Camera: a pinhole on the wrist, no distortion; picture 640 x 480 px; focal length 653.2 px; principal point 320.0 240.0 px. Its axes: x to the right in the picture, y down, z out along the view. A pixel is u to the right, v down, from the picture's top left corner.
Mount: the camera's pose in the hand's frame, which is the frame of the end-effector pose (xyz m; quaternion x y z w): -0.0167 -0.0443 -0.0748 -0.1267 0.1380 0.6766 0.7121
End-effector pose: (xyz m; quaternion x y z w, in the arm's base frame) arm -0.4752 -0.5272 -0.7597 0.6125 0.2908 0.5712 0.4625
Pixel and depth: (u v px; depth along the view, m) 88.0 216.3 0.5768
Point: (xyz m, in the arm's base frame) 0.0506 -0.6353 -0.7340
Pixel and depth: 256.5 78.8 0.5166
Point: -0.0594 -0.5562 -0.5906
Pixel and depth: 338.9 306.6 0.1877
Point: -0.3912 -0.5898 -0.7376
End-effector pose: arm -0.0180 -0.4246 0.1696 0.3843 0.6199 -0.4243 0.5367
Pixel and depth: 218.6 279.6 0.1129
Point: -0.0203 -0.4659 0.1907
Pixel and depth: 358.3 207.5 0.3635
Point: 0.1678 -0.6267 0.1297
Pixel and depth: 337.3 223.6 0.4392
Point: 0.2115 -0.6896 0.1283
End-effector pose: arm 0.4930 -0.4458 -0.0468 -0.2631 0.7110 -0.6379 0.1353
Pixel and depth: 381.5 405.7 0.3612
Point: 0.6799 -0.5947 -0.2200
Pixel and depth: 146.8 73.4 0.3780
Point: 0.5893 -0.7537 -0.0780
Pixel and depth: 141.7 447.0 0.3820
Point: 0.7702 -0.6400 -0.1190
